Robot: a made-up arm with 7 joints. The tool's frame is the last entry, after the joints. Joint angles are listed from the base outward. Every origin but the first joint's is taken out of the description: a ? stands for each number. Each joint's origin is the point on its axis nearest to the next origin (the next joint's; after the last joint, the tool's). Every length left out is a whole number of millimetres.
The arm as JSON. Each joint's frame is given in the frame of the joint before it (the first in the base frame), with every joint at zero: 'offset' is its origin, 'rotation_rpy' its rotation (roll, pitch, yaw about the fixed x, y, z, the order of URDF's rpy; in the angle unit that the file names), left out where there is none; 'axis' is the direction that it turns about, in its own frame. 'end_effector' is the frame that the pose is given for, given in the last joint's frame.
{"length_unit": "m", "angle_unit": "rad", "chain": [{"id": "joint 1", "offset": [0.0, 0.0, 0.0], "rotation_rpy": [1.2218, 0.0, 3.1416], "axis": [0.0, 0.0, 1.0]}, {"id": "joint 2", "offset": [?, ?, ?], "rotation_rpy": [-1.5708, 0.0, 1.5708], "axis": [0.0, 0.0, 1.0]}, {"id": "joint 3", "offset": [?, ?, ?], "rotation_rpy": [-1.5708, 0.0, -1.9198], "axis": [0.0, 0.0, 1.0]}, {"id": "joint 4", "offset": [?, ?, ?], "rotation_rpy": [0.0, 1.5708, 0.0], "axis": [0.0, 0.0, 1.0]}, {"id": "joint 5", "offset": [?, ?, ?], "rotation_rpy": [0.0, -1.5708, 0.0], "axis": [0.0, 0.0, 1.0]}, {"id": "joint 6", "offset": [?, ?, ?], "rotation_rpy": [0.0, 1.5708, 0.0], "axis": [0.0, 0.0, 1.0]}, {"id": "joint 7", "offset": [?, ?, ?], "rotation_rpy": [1.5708, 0.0, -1.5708], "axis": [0.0, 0.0, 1.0]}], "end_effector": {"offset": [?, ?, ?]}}
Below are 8 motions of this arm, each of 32 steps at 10 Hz.
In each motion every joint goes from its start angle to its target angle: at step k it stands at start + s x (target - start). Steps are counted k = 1, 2, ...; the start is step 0. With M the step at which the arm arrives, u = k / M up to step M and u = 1 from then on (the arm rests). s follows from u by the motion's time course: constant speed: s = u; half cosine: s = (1 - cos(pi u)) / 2; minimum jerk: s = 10 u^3 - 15 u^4 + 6 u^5.
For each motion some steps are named. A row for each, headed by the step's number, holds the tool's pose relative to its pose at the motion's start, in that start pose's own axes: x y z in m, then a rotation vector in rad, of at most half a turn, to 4 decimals.
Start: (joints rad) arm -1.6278 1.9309 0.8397 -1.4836 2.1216 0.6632 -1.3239
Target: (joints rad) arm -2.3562 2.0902 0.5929 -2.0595 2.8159 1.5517 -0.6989
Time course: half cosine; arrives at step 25
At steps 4, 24, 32:
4: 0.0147 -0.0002 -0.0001 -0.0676 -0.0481 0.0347
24: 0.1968 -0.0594 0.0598 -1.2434 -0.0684 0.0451
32: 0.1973 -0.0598 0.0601 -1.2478 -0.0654 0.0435

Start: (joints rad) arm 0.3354 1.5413 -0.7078 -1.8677 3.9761 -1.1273 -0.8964
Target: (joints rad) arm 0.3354 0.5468 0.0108 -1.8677 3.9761 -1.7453 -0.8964
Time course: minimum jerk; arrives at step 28
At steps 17, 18, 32:
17: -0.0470 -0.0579 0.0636 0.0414 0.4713 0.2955
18: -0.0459 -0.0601 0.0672 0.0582 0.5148 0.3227
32: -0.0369 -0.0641 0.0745 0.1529 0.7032 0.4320

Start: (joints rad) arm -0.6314 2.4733 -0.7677 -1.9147 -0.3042 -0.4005 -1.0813
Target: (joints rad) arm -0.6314 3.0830 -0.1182 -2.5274 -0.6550 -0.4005 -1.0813
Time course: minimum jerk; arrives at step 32
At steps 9, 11, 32:
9: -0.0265 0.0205 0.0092 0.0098 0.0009 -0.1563
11: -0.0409 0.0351 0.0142 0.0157 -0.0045 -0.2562
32: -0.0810 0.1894 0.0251 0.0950 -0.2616 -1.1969

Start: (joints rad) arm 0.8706 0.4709 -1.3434 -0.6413 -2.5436 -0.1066 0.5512
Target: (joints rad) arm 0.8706 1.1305 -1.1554 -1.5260 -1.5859 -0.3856 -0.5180
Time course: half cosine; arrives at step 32
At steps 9, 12, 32:
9: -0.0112 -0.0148 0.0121 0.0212 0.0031 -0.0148
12: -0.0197 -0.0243 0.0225 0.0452 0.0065 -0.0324
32: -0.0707 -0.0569 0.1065 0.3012 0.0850 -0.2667

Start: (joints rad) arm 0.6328 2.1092 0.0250 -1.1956 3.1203 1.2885 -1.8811
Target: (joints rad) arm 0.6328 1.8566 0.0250 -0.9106 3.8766 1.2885 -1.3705
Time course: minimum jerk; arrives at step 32
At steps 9, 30, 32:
9: -0.0113 -0.0024 0.0098 0.0744 -0.1129 0.1211
30: -0.0865 -0.0355 0.0620 0.3862 -0.9259 0.7529
32: -0.0867 -0.0356 0.0622 0.3866 -0.9282 0.7542

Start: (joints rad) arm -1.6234 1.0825 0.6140 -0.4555 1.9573 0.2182 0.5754
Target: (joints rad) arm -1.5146 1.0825 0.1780 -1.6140 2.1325 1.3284 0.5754
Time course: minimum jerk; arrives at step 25
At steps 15, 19, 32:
15: -0.1761 -0.0227 0.0247 0.3585 1.2894 -0.4518
19: -0.2276 -0.0068 0.0616 0.5504 1.7056 -0.6309
32: -0.2458 0.0016 0.0808 0.6366 1.8772 -0.7084

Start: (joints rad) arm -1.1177 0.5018 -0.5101 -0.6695 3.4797 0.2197 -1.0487
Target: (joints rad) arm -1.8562 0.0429 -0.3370 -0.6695 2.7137 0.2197 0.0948
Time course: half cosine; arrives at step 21
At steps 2, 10, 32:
2: -0.0053 -0.0050 -0.0041 -0.0135 0.0146 0.0149
10: -0.1191 -0.1119 -0.0542 -0.2227 0.3452 0.2796
32: -0.2696 -0.2372 -0.0321 -0.3126 0.8132 0.5010

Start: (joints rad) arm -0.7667 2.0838 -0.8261 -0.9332 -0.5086 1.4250 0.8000
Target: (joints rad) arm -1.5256 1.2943 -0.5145 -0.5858 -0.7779 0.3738 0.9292
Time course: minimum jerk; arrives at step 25
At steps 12, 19, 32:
12: 0.0569 0.0014 0.0399 -0.5264 -0.0935 0.4162
19: 0.1325 0.0465 0.0735 -0.9378 -0.3070 0.9220
32: 0.1491 0.0627 0.0791 -1.0095 -0.3726 1.0362

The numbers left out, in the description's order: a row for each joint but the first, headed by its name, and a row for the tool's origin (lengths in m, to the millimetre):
joint 2: 0.0 0.0 0.0
joint 3: -0.181 0.066 0.0
joint 4: 0.0 -0.022 0.0
joint 5: 0.248 0.03 0.0
joint 6: 0.0 0.0 0.0
joint 7: 0.0 0.0 0.0
tool: 0.0 0.0 0.0

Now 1 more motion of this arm.
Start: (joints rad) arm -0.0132 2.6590 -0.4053 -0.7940 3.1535 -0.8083 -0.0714
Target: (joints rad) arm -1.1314 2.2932 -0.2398 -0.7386 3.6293 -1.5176 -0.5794
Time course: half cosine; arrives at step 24
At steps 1, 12, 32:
1: 0.0009 0.0004 -0.0005 0.0046 -0.0053 0.0035
12: 0.0937 0.0573 -0.0315 0.6707 -0.4631 0.3889
32: 0.1479 0.1259 -0.0285 1.4787 -0.4496 0.8029

